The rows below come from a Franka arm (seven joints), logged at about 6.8 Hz.
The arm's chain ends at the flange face. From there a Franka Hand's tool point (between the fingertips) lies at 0.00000 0.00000 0.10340 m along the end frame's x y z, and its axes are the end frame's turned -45 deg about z.
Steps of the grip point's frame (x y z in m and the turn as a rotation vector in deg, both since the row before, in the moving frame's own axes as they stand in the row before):
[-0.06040, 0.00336, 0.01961, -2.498, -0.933, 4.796]
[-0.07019, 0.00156, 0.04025, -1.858, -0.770, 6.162]
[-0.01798, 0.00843, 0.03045, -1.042, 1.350, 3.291]
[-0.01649, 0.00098, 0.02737, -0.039, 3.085, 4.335]
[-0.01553, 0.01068, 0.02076, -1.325, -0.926, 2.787]
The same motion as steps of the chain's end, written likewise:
[-0.04214, 0.04063, 0.01972, -2.426, 1.107, 4.796]
[-0.04973, 0.04731, 0.04031, -1.858, 0.769, 6.162]
[-0.00981, 0.01898, 0.03050, 0.218, 1.691, 3.291]
[-0.01509, 0.01608, 0.02752, 2.154, 2.209, 4.335]
[-0.00387, 0.01565, 0.02080, -1.592, 0.282, 2.787]

